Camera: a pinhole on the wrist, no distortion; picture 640 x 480 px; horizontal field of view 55.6 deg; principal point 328.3 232.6 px. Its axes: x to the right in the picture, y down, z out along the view. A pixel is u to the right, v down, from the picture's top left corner.
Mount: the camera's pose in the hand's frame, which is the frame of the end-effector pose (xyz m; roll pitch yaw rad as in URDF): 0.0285 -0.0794 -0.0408 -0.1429 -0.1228 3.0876
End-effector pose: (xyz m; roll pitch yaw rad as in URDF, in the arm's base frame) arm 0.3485 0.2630 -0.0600 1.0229 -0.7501 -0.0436
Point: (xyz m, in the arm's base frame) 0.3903 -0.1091 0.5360
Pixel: outside the picture
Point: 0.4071 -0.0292 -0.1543
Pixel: outside the picture
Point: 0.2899 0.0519 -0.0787
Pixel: 613.0 197.3
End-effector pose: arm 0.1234 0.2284 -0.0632 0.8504 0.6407 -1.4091
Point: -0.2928 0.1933 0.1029
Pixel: 615.8 317.3
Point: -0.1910 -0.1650 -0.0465
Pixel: 109.9 136.1
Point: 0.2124 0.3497 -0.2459
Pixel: behind the camera
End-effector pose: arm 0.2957 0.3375 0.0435 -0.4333 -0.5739 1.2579
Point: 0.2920 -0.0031 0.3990
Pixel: 533.1 447.7
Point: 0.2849 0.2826 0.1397
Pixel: 520.9 24.6
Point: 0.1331 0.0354 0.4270
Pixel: 520.2 243.0
